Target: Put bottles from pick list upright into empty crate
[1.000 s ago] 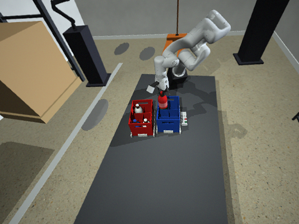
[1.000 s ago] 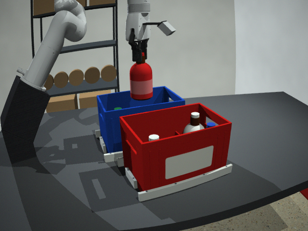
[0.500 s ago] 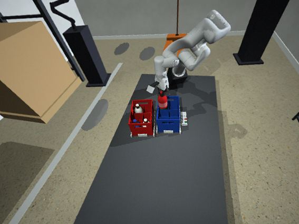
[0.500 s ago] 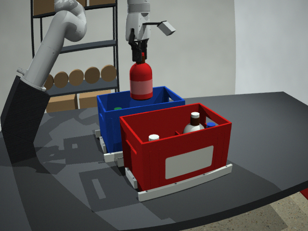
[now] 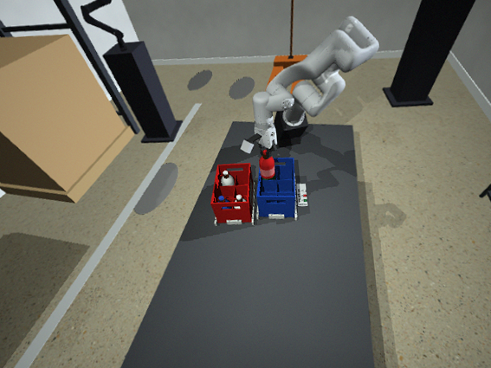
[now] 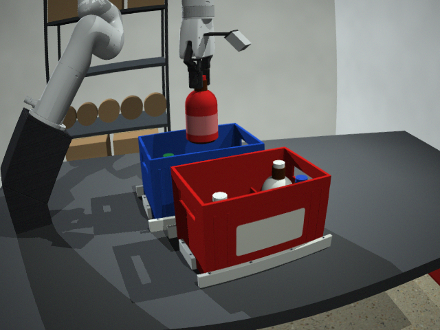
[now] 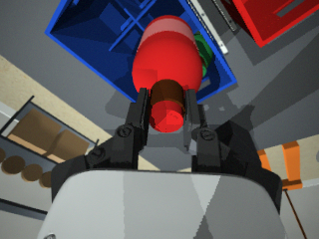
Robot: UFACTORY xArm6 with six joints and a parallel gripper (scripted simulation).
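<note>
Right now my hand is 70 mm above the red-capped bottle. The rest, counted from my hand: white-capped bottle 250 mm below, 140 mm to the right, 130 mm ahead; then blue crate 250 mm below, 40 mm to the left; then green-capped bottle 250 mm below, 80 mm behind.
</note>
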